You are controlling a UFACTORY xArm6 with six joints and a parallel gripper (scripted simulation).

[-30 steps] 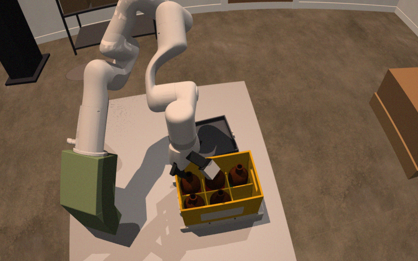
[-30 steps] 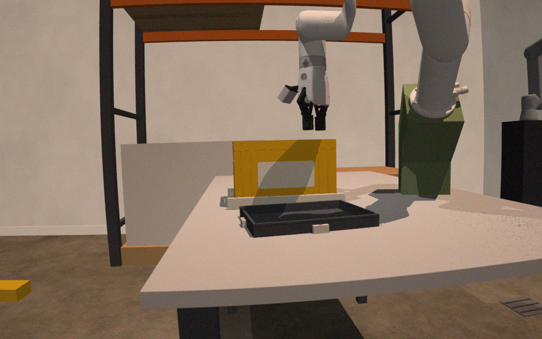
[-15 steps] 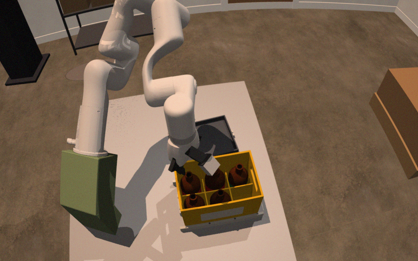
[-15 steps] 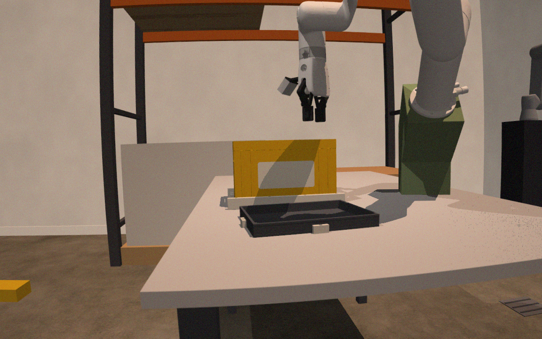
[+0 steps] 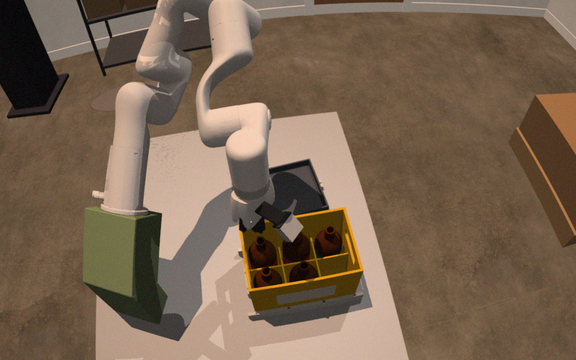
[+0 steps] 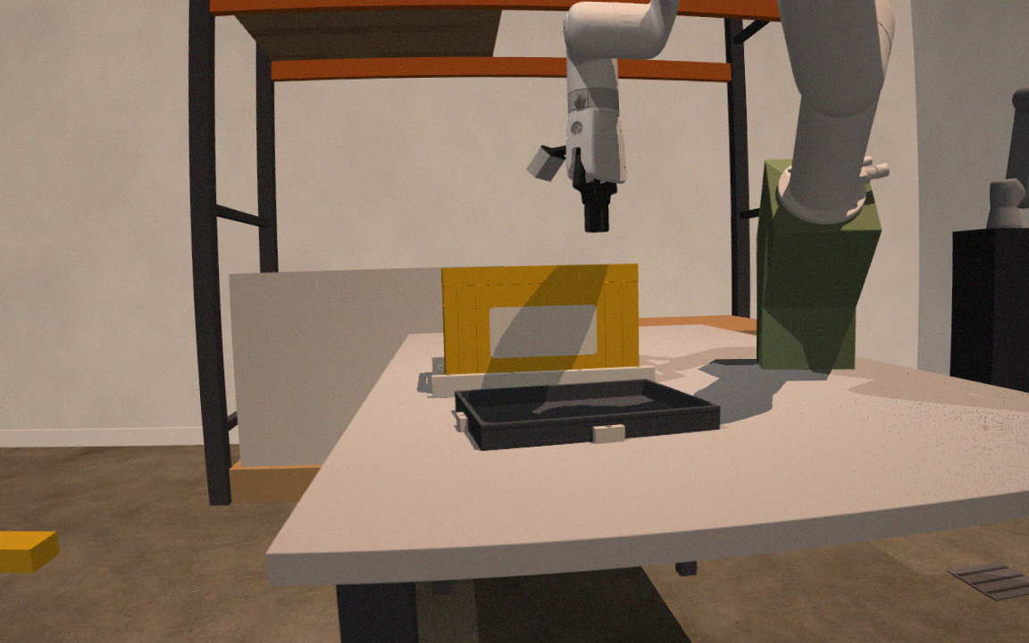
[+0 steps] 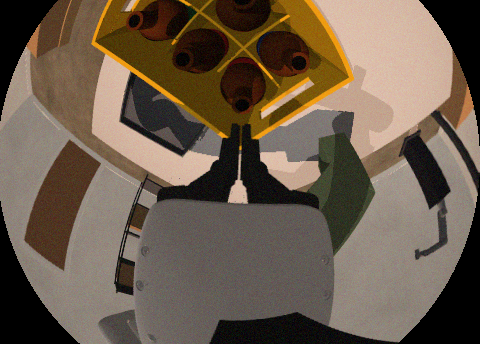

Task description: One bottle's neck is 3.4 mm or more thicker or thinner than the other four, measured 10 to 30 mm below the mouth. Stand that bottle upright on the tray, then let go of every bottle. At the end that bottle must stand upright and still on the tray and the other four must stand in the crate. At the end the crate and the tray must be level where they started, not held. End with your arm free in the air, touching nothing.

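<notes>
The glass bottle lies 160 mm below my hand, 90 mm ahead of it and 20 mm to the left of it. Round my hand: yellow crate 160 mm below, 100 mm ahead, 30 mm to the right; dark tray 250 mm to the left, 230 mm below, 40 mm ahead.
</notes>
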